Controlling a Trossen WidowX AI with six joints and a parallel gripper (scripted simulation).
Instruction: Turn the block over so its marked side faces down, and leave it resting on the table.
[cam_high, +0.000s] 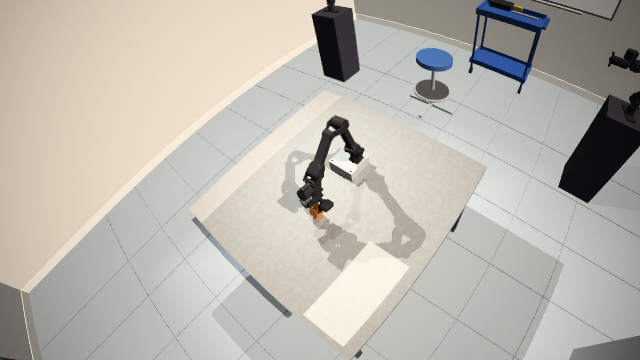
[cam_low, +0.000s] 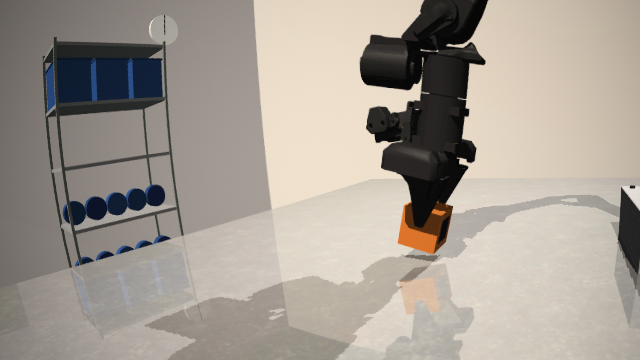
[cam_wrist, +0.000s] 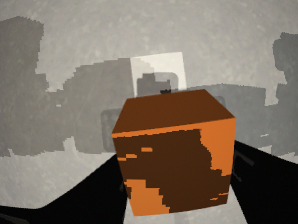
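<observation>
Right now the orange block is 1 cm behind my gripper tip and 1 cm below it.
</observation>
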